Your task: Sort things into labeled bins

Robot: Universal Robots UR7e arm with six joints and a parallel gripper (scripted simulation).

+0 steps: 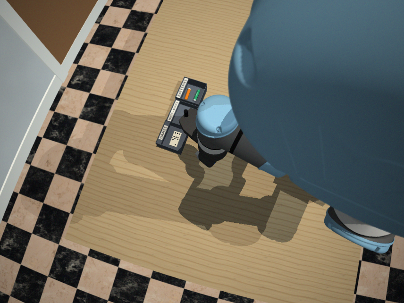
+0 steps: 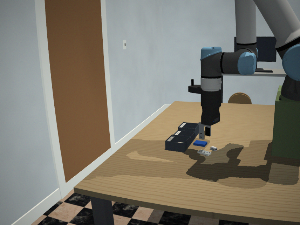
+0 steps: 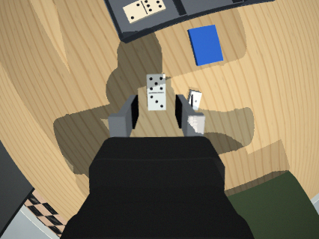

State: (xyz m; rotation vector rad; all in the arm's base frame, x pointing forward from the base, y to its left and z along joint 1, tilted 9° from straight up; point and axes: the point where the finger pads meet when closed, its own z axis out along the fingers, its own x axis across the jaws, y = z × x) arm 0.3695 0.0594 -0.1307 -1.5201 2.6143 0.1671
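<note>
My hand is 40 mm past the grey metal piece, 40 mm to the left of it and 80 mm above it. The rest, counted from my hand: dark three-part bin (100 mm ahead, 130 mm to the right, 60 mm below); then blue flat block (20 mm ahead, 90 mm to the right, 80 mm below); then green battery (70 mm ahead, 210 mm to the right, 70 mm below).
</note>
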